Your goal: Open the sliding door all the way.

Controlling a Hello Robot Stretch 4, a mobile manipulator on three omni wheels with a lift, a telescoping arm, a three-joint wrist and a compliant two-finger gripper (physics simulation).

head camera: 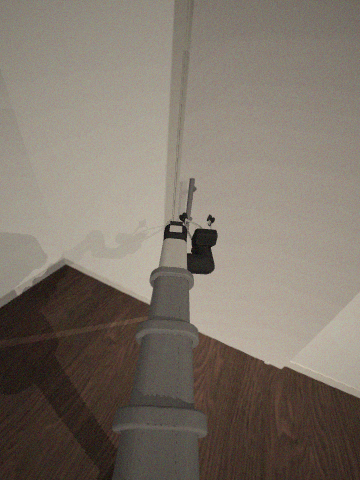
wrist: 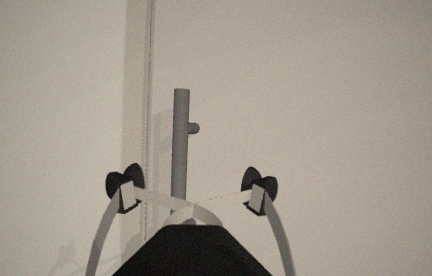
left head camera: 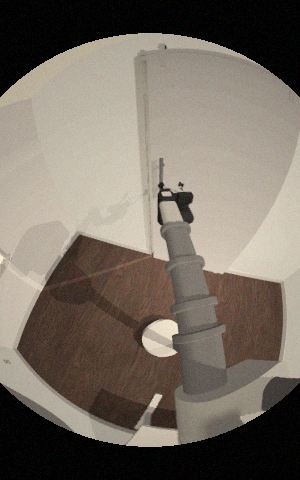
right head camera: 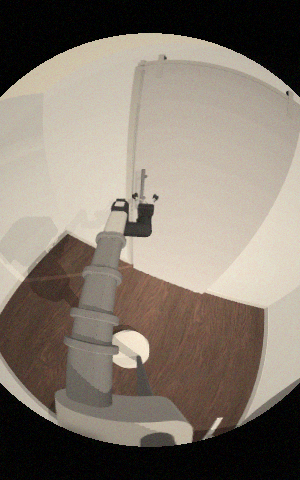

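Where they show: gripper, fingertip midpoint: [head camera: 196,216] [wrist: 193,181] [left head camera: 169,183] [right head camera: 144,194]; robot's base, origin of the base link: [left head camera: 161,336] [right head camera: 128,347].
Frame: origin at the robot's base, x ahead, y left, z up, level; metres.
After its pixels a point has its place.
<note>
The pale sliding door [head camera: 270,150] {x 0.902, y -0.363, z 1.466 m} [left head camera: 225,125] {x 0.870, y -0.437, z 1.589 m} [right head camera: 210,150] {x 0.869, y -0.440, z 1.514 m} [wrist: 340,100] {x 0.926, y -0.305, z 1.293 m} stands right of a vertical frame strip. Its grey upright bar handle [head camera: 191,195] {x 0.958, y -0.064, z 1.222 m} [left head camera: 161,170] {x 0.958, y -0.063, z 1.211 m} [right head camera: 143,181] {x 0.959, y -0.069, z 1.212 m} [wrist: 180,145] {x 0.957, y -0.061, z 1.212 m} sits near the door's left edge. My gripper [head camera: 197,218] {x 0.781, y -0.084, z 1.195 m} [left head camera: 171,185] {x 0.781, y -0.084, z 1.195 m} [right head camera: 145,197] {x 0.781, y -0.084, z 1.195 m} [wrist: 193,181] {x 0.781, y -0.084, z 1.195 m} is open at the handle's lower part. In the wrist view the bar shows between the two separated fingertips, closer to the left one, and neither fingertip is seen pressing on it. The bar's lower end is hidden behind the gripper body.
The vertical frame strip [head camera: 173,125] {x 1.127, y 0.055, z 1.515 m} [left head camera: 142,125] {x 1.123, y 0.044, z 1.530 m} [right head camera: 133,135] {x 1.120, y 0.032, z 1.527 m} [wrist: 134,100] {x 1.127, y 0.052, z 1.290 m} runs just left of the handle. A wall [head camera: 85,125] {x 1.386, y 0.628, z 1.474 m} [left head camera: 85,125] {x 1.344, y 0.529, z 1.627 m} lies left of it. A white round disc [left head camera: 159,339] {x -0.011, y 0.034, z 0.187 m} [right head camera: 131,350] {x -0.013, y -0.037, z 0.187 m} is on the dark wood floor [head camera: 240,400] {x 0.458, y -0.547, z -0.028 m} below the arm. Another wall stands right of the door.
</note>
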